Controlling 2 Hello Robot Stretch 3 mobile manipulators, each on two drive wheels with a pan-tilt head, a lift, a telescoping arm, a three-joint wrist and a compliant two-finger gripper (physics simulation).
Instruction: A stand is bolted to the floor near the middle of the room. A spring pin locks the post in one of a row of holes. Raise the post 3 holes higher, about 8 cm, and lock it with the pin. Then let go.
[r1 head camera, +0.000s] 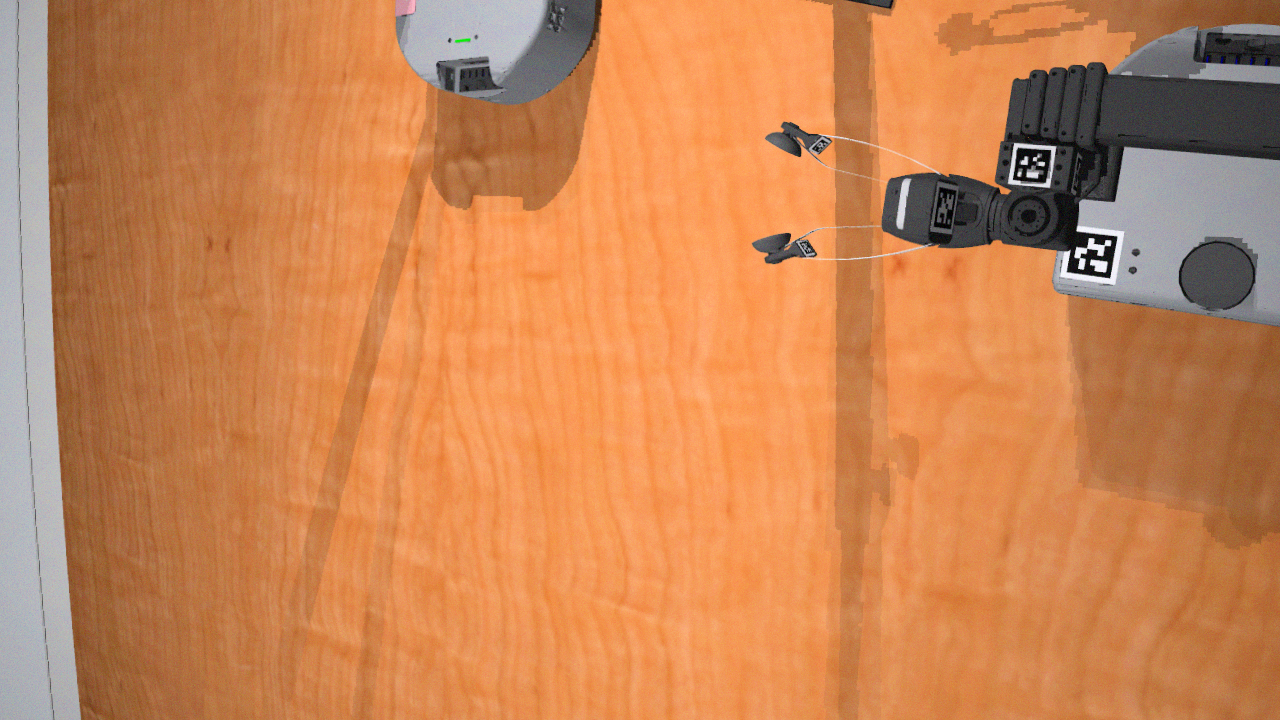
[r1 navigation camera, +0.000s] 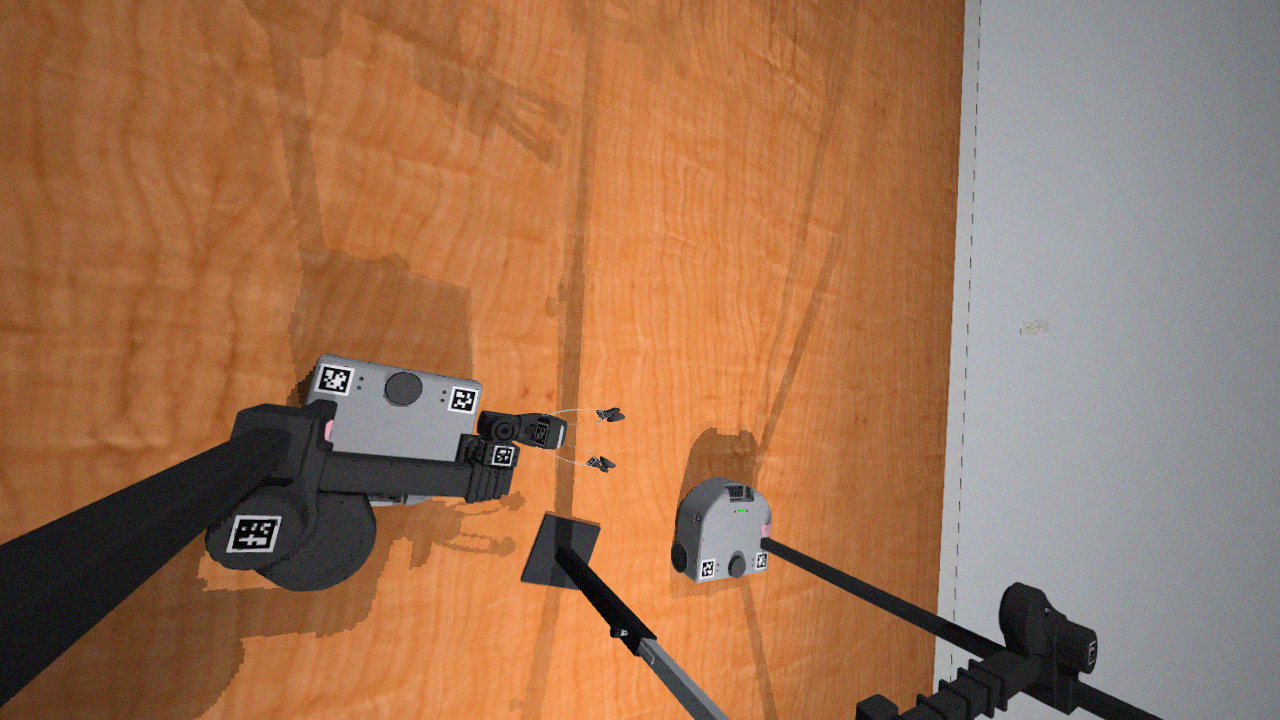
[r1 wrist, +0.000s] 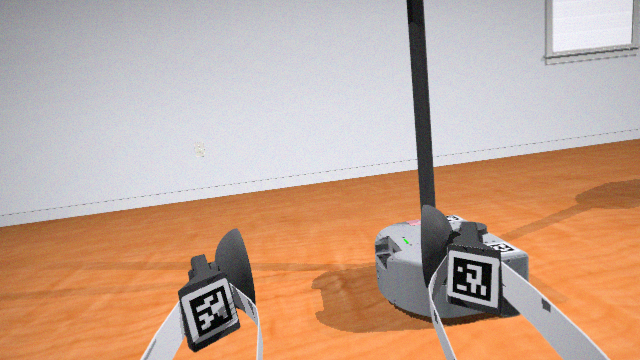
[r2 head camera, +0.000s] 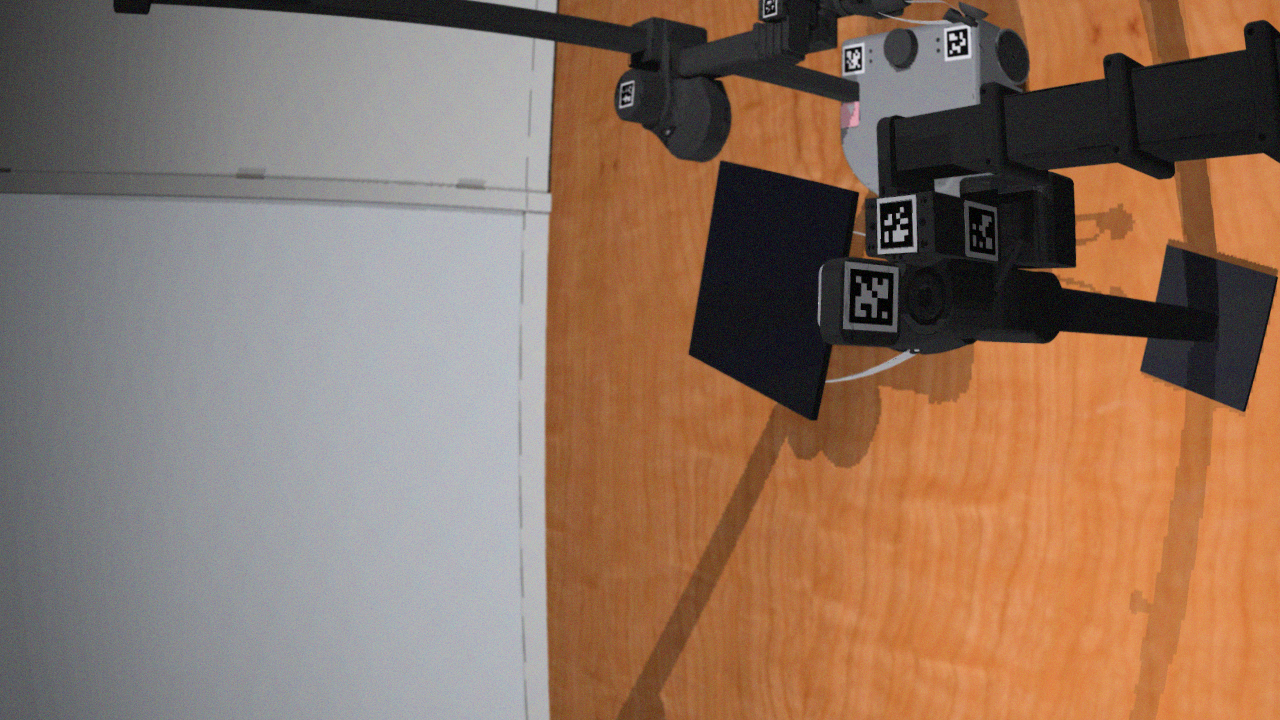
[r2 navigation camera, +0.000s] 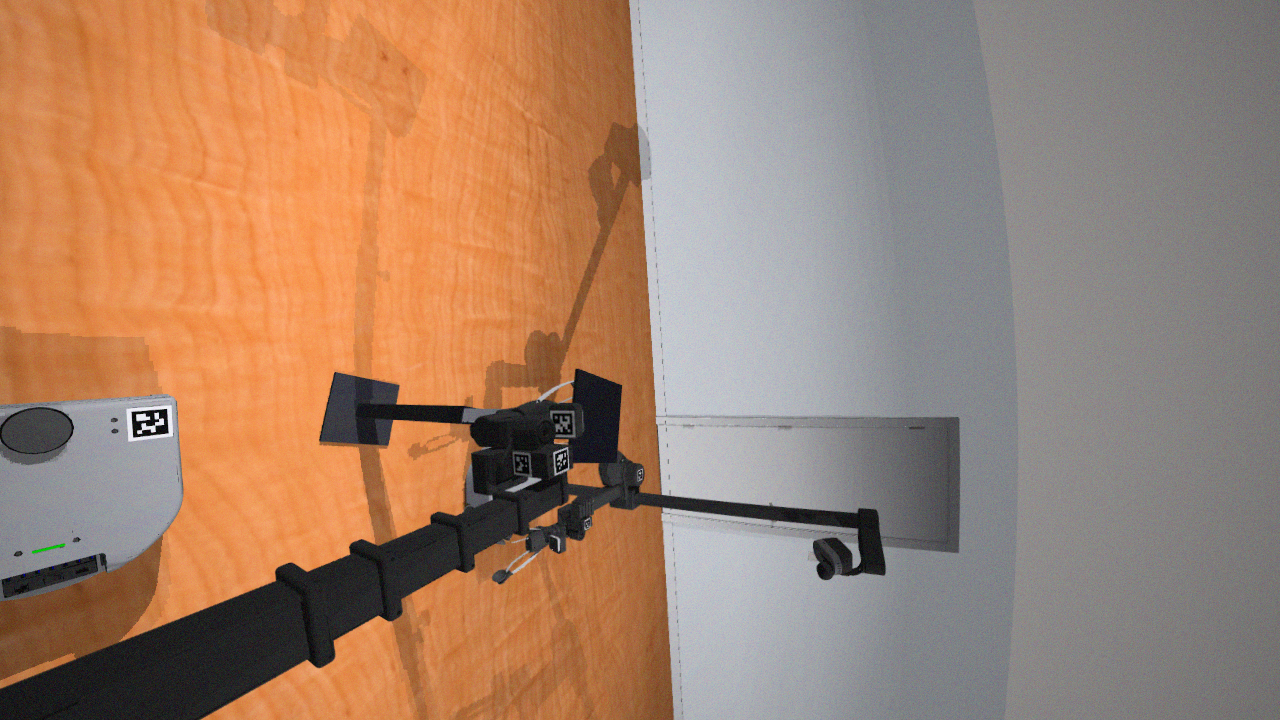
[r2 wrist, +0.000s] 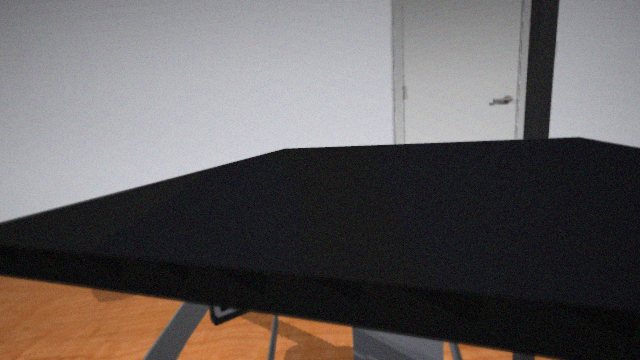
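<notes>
The stand has a dark floor plate (r1 navigation camera: 537, 557) (r2 head camera: 1177, 362) (r2 navigation camera: 342, 429), a black sleeve (r1 navigation camera: 597, 587) (r2 navigation camera: 429, 412), a pin knob (r1 navigation camera: 617, 632) near the sleeve's upper end, a grey post (r1 navigation camera: 682, 680) and a black top plate (r2 head camera: 760, 295) (r2 navigation camera: 597, 416) (r2 wrist: 350, 215). Whether the pin sits in a hole cannot be seen. r1's gripper (r1 head camera: 776, 194) (r1 navigation camera: 606, 439) (r1 wrist: 332, 270) is open and empty, to one side of the stand and apart from it. r2's wrist (r2 head camera: 921, 300) (r2 navigation camera: 519, 429) is at the post beside the top plate. Its gripper straps spread wide; its fingertips are hidden below the plate.
r2's base (r1 head camera: 501, 44) (r1 navigation camera: 723, 528) (r1 wrist: 450, 285) stands across from r1's base (r1 navigation camera: 393, 425) (r2 head camera: 930, 80). r2's mast (r1 wrist: 422, 125) and r1's mast (r2 navigation camera: 742, 506) rise behind. r2's arm (r2 head camera: 1074, 116) (r2 navigation camera: 358, 573) is extended. A wall with a door (r2 wrist: 460, 65) lies beyond.
</notes>
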